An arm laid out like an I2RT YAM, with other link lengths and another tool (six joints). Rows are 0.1 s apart.
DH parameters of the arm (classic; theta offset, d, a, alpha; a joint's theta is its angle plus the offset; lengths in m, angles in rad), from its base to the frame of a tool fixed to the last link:
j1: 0 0.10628 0.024 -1.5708
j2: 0 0 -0.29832 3.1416
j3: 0.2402 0 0.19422 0
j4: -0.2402 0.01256 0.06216 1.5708
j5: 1.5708 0.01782 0 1.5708
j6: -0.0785 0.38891 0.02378 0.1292
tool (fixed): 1.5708 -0.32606 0 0
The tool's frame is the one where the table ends.
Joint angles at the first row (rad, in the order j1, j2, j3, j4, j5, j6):
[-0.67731, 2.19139, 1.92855, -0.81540, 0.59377, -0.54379]
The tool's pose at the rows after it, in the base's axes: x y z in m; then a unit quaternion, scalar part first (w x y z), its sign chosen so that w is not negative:
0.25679 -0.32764 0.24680 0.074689 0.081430 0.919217 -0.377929
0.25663 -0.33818 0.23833 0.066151 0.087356 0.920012 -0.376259
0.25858 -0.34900 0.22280 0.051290 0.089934 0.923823 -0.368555
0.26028 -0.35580 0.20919 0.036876 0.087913 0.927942 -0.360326
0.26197 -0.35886 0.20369 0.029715 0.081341 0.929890 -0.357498
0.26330 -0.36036 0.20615 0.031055 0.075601 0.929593 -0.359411
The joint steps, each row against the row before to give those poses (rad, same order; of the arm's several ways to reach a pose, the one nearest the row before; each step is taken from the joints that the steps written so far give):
[-0.02136, 0.01562, 0.03393, -0.00077, 0.00076, -0.00763]
[-0.01945, 0.03932, 0.03208, -0.00268, 0.00115, -0.00419]
[-0.01602, 0.05722, 0.03509, -0.00800, 0.00038, -0.00267]
[-0.00877, 0.04463, 0.02136, -0.00764, 0.00114, -0.00534]
[-0.00193, 0.01981, 0.01064, -0.00111, 0.00190, -0.01375]
[0.00001, 0.00154, 0.01374, -0.00230, -0.00075, -0.01487]

